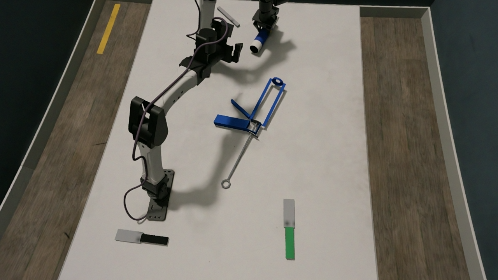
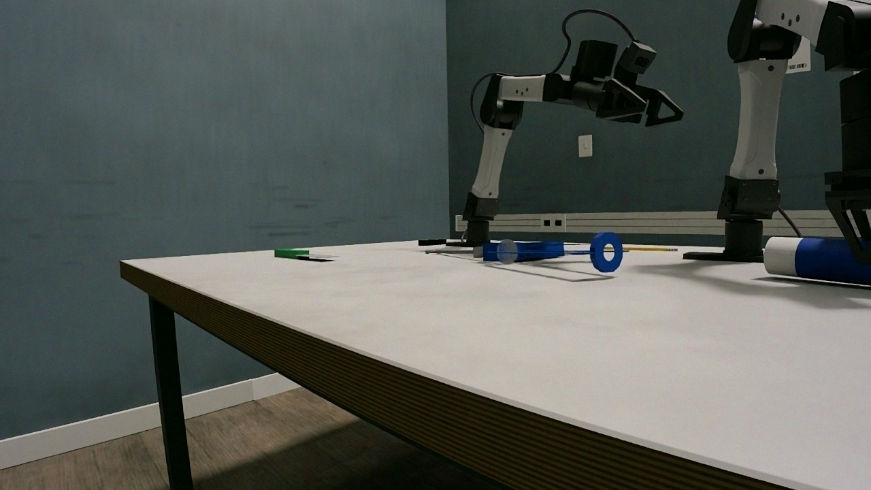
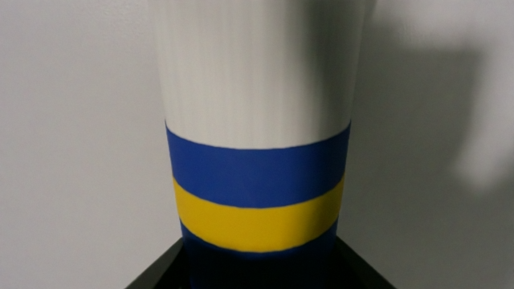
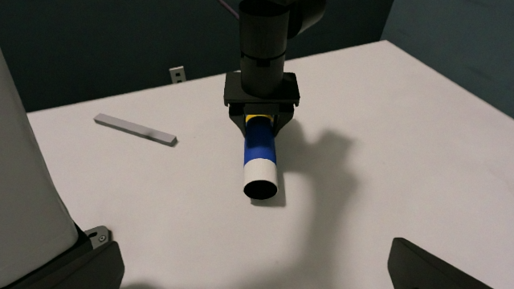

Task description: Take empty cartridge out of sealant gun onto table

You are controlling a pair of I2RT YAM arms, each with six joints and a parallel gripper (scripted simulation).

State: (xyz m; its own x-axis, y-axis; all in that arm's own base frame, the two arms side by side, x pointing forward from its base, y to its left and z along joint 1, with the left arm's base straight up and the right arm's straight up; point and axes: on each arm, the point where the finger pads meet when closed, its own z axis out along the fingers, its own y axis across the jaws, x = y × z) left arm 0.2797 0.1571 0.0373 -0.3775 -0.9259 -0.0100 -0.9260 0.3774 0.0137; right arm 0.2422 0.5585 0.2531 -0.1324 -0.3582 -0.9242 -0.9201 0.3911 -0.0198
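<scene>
Right now the cartridge is 2 cm to the left of my left hand, 1 cm below it and 1 cm ahead of it. Also, from my left hand: grey bar 21 cm behind, 10 cm to the left, 3 cm below; blue sealant gun 51 cm to the right, 3 cm ahead, 2 cm below; yellow pencil 44 cm to the right, 38 cm behind, 3 cm below.
</scene>
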